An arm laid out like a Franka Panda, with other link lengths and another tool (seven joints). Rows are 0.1 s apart.
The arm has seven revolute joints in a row. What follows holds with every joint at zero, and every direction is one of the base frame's.
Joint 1 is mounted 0.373 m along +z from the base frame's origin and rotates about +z.
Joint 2 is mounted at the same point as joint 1 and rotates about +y.
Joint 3 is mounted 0.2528 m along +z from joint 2 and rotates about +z.
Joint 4 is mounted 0.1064 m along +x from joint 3 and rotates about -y.
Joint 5 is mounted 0.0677 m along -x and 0.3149 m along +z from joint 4 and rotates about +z.
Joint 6 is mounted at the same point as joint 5 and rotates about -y.
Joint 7 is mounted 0.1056 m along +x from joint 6 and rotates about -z.
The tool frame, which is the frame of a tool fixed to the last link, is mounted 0.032 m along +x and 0.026 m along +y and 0.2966 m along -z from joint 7; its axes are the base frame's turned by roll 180, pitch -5.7 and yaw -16.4 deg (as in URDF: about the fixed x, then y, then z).
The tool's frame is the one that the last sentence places.
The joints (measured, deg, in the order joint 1, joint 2, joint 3, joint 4, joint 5, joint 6, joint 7), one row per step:
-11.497 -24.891 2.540 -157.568 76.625 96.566 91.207
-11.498 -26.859 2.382 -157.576 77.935 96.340 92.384
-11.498 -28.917 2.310 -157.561 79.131 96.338 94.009
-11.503 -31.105 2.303 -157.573 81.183 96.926 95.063
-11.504 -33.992 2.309 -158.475 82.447 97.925 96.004
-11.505 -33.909 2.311 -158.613 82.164 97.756 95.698
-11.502 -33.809 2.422 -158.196 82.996 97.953 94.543
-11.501 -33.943 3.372 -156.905 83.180 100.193 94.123
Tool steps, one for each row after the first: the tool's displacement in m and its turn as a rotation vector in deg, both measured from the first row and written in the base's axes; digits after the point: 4 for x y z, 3 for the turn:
0.0055 0.0011 0.0163 0.904 -0.947 -1.153
0.0104 0.0018 0.0323 1.619 -1.587 -2.371
0.0194 0.0016 0.0509 2.582 -3.056 -4.320
0.0225 -0.0002 0.0639 2.748 -4.373 -6.045
0.0206 0.0002 0.0618 2.610 -4.396 -5.679
0.0262 0.0004 0.0665 2.893 -5.932 -5.943
0.0383 -0.0032 0.0696 0.979 -7.906 -6.822

